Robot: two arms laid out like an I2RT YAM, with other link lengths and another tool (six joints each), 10 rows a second.
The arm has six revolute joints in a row. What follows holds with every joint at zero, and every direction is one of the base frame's. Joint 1 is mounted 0.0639 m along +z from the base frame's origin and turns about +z. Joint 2 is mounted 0.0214 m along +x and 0.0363 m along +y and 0.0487 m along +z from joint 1 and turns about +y. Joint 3 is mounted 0.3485 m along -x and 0.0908 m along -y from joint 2 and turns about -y. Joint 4 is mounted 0.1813 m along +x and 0.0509 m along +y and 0.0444 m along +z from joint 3 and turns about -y. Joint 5 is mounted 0.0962 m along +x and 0.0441 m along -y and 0.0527 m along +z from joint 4 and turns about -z. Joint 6 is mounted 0.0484 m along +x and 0.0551 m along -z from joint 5 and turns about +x. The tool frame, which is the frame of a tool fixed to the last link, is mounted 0.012 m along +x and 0.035 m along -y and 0.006 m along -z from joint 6; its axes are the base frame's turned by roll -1.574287, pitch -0.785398 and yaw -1.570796 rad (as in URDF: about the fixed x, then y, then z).
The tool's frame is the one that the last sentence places.
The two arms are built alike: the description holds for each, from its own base.
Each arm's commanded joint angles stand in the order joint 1, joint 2, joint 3, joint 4, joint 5, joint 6.
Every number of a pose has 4 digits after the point.
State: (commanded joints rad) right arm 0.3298 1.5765 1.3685 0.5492 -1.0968 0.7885; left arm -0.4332 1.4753 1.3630 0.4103 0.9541 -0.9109
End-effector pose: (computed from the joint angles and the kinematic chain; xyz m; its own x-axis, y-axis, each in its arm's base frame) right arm 0.3362 0.1116 0.4850 0.9421 -0.1600 0.2948 0.3132 0.1054 -0.9438; left arm 0.1997 -0.2159 0.5362 -0.1454 0.1470 0.9784 -0.9770 -0.1772 -0.1186
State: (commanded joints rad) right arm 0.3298 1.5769 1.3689 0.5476 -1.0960 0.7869; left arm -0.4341 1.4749 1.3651 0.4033 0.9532 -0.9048
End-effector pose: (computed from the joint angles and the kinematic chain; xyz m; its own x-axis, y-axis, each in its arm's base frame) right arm 0.3364 0.1116 0.4848 0.9419 -0.1608 0.2948 0.3133 0.1047 -0.9439; left arm 0.1995 -0.2162 0.5360 -0.1473 0.1443 0.9785 -0.9766 -0.1778 -0.1207
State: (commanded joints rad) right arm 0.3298 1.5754 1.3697 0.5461 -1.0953 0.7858; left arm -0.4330 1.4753 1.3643 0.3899 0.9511 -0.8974
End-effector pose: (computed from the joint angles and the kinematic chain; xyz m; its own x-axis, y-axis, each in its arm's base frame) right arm 0.3360 0.1114 0.4854 0.9413 -0.1617 0.2964 0.3151 0.1048 -0.9433; left arm 0.2006 -0.2164 0.5342 -0.1417 0.1370 0.9804 -0.9766 -0.1813 -0.1158
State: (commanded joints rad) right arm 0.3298 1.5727 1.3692 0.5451 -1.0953 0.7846; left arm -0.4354 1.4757 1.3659 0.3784 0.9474 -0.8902
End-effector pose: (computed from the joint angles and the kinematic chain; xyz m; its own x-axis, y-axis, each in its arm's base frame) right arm 0.3351 0.1111 0.4860 0.9406 -0.1619 0.2986 0.3173 0.1049 -0.9425; left arm 0.2008 -0.2173 0.5332 -0.1393 0.1322 0.9814 -0.9765 -0.1830 -0.1140
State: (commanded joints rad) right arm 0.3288 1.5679 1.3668 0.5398 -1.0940 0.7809; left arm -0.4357 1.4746 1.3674 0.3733 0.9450 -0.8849
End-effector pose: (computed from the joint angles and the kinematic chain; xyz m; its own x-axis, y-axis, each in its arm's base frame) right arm 0.3338 0.1102 0.4861 0.9399 -0.1642 0.2994 0.3183 0.1031 -0.9424; left arm 0.2005 -0.2173 0.5333 -0.1422 0.1304 0.9812 -0.9757 -0.1856 -0.1168
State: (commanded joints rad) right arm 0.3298 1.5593 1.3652 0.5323 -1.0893 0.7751; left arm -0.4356 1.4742 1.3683 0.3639 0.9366 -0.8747
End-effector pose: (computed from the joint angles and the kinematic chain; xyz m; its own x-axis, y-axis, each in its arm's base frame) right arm 0.3312 0.1093 0.4876 0.9377 -0.1685 0.3038 0.3231 0.1023 -0.9408; left arm 0.2010 -0.2175 0.5325 -0.1451 0.1258 0.9814 -0.9736 -0.1947 -0.1190
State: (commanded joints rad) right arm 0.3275 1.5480 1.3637 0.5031 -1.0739 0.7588; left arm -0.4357 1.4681 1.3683 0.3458 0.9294 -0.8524
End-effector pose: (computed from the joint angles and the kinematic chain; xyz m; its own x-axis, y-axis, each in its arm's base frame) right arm 0.3291 0.1068 0.4872 0.9355 -0.1855 0.3007 0.3213 0.0925 -0.9425; left arm 0.1996 -0.2171 0.5316 -0.1562 0.1169 0.9808 -0.9703 -0.2037 -0.1303
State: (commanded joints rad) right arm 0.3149 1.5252 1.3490 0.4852 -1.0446 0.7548; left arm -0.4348 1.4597 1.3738 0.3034 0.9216 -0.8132
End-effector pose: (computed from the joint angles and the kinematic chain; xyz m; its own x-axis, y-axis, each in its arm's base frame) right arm 0.3245 0.0992 0.4875 0.9295 -0.2252 0.2920 0.3171 0.0840 -0.9447; left arm 0.1978 -0.2165 0.5298 -0.1689 0.0970 0.9808 -0.9658 -0.2147 -0.1451
